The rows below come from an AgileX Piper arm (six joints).
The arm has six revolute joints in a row. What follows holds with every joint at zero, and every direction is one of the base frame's. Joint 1 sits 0.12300 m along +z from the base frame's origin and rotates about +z. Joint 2 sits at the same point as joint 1 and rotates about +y. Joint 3 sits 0.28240 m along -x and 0.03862 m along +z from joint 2 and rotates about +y. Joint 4 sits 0.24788 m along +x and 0.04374 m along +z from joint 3 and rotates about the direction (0.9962, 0, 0.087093). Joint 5 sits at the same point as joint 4 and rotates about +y. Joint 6 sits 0.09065 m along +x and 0.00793 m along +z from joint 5 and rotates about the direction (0.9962, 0, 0.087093). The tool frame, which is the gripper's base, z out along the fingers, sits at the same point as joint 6; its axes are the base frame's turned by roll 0.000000, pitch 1.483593 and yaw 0.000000 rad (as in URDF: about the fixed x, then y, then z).
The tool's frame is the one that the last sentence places.
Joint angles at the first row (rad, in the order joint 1, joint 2, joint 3, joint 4, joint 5, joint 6):
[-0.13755, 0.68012, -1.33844, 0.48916, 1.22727, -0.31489]
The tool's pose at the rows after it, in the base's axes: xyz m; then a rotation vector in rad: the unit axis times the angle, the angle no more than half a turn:
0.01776, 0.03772, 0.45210, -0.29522, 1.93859, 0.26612
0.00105, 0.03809, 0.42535, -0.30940, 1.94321, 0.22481
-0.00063, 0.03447, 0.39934, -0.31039, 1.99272, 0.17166
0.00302, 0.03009, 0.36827, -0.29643, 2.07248, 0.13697
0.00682, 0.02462, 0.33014, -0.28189, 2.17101, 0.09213
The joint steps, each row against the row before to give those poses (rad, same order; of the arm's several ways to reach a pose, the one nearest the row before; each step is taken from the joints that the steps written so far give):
[-0.00001, -0.16560, 0.14124, -0.00754, 0.00797, -0.00075]
[0.00000, -0.10926, 0.11045, -0.02512, 0.00000, -0.02060]
[0.00002, -0.06012, 0.10023, -0.04891, 0.00000, -0.01676]
[0.00001, -0.04862, 0.11768, -0.04818, 0.00000, -0.00201]
[0.00001, -0.05485, 0.13996, -0.06024, -0.00002, -0.00078]

